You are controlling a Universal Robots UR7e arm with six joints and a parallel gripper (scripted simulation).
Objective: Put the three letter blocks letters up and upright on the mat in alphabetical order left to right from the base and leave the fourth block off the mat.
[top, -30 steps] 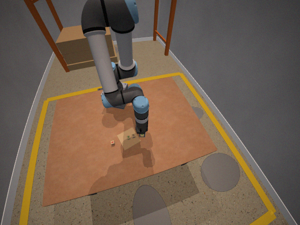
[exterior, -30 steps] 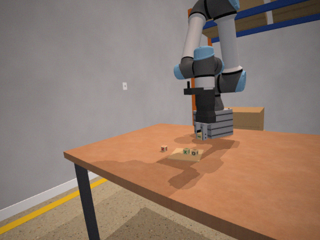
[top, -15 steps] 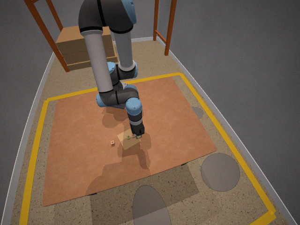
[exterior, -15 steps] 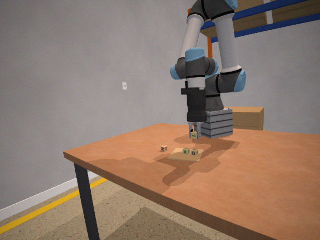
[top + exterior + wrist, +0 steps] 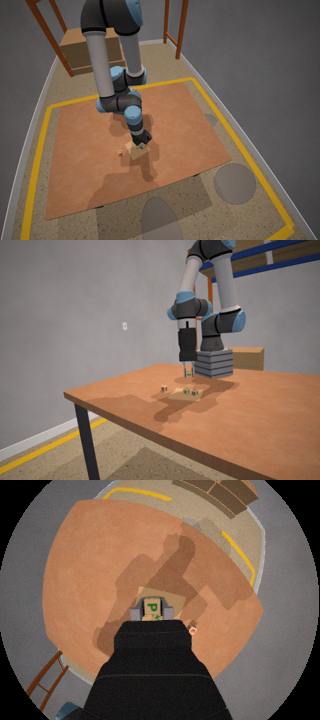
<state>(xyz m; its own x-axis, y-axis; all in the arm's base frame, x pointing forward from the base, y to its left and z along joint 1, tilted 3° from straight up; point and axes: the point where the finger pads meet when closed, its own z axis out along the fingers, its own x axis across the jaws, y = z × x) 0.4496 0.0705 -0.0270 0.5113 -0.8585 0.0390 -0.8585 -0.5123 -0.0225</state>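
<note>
Right now my hand is 50 mm past the tan mat, 40 mm to the left of it and 120 mm above it.
</note>
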